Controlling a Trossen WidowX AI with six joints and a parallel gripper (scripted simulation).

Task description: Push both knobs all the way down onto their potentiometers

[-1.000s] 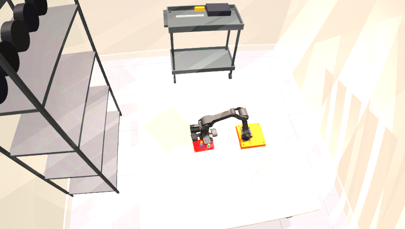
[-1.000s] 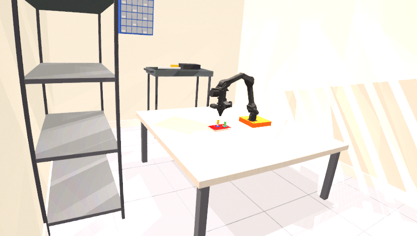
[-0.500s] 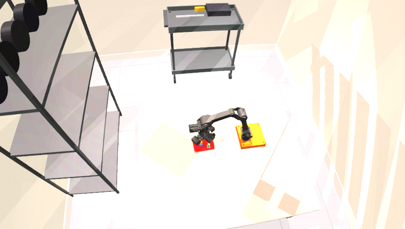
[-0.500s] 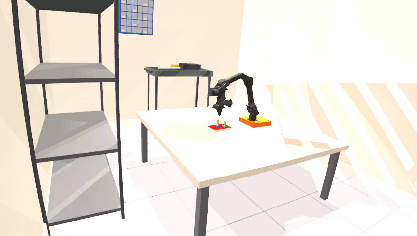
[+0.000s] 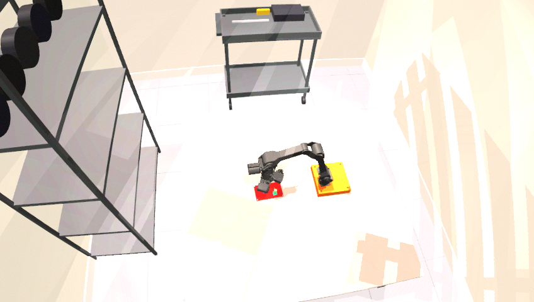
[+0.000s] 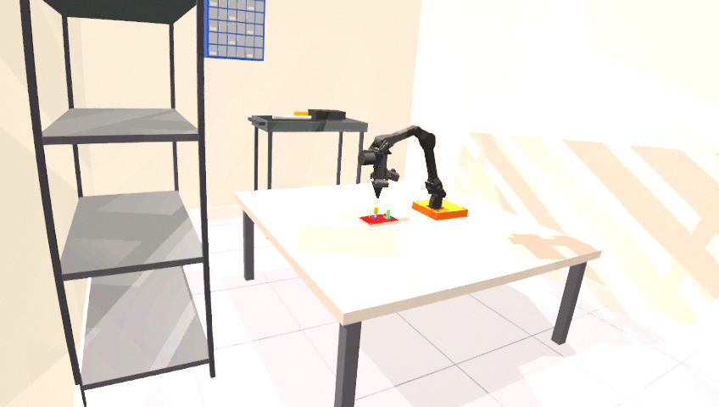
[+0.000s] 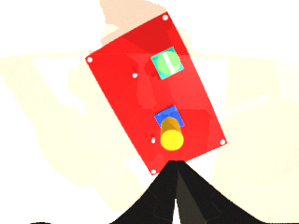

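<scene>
My gripper tip is now 6 cm above the orange knob. The rest, counted from my gripper tip: green knob 7 cm below, 5 cm behind, 2 cm to the left.
</scene>
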